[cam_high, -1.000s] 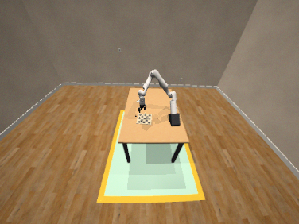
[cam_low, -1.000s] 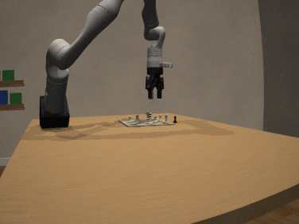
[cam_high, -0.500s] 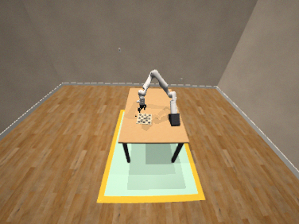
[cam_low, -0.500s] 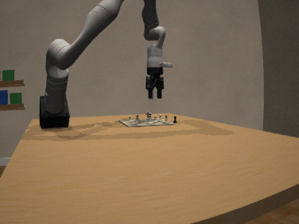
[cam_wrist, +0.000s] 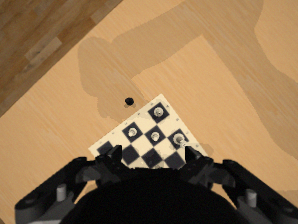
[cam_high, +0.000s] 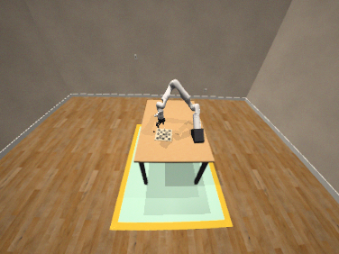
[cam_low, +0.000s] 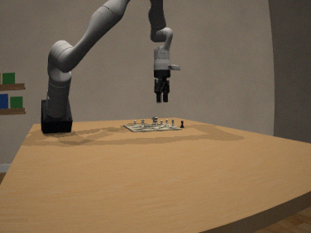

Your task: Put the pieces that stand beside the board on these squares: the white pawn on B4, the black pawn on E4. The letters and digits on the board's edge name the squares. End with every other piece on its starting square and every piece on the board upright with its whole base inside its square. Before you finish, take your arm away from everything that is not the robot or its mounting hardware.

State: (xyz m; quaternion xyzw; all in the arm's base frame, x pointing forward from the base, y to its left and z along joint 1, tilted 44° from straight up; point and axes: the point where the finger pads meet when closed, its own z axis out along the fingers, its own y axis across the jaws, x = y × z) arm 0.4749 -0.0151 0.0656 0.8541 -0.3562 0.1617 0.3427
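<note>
Now: the black pawn 110 mm below my hand, 90 mm ahead of it and 20 mm to the right of it. Also, from my hand: chessboard (120 mm below, 40 mm to the left, 40 mm behind).
</note>
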